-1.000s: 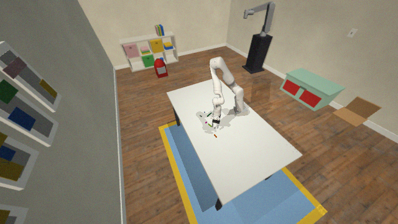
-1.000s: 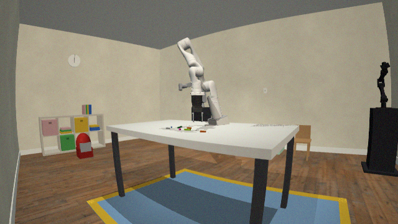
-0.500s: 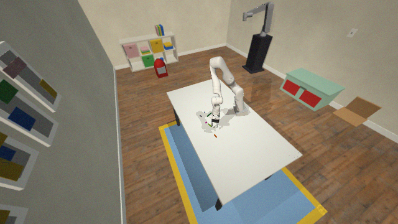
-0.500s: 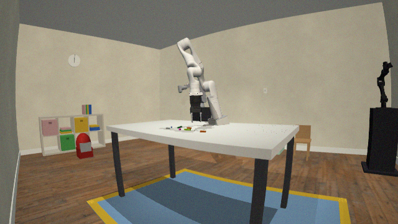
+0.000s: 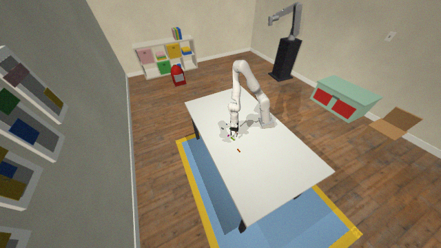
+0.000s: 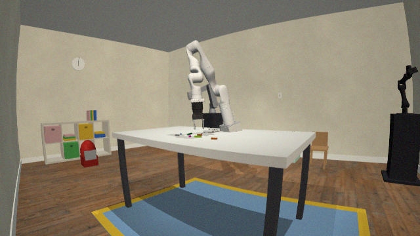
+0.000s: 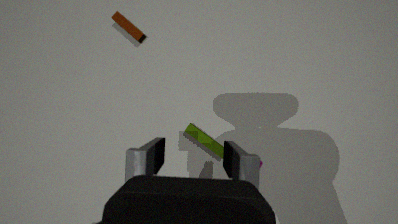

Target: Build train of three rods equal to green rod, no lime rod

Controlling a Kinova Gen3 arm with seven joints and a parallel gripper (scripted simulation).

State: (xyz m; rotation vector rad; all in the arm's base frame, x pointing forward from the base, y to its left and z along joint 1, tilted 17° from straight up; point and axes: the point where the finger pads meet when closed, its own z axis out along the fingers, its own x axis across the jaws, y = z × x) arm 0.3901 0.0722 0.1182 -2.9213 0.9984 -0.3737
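The blue rod is 10 mm behind my hand, 220 mm to the right of it and 70 mm below it. The rest, counted from my hand: green rod (50 mm behind, 160 mm to the right, 70 mm below); lime rod (10 mm ahead, 70 mm below); magenta rod (30 mm ahead, 60 mm to the right, 70 mm below).
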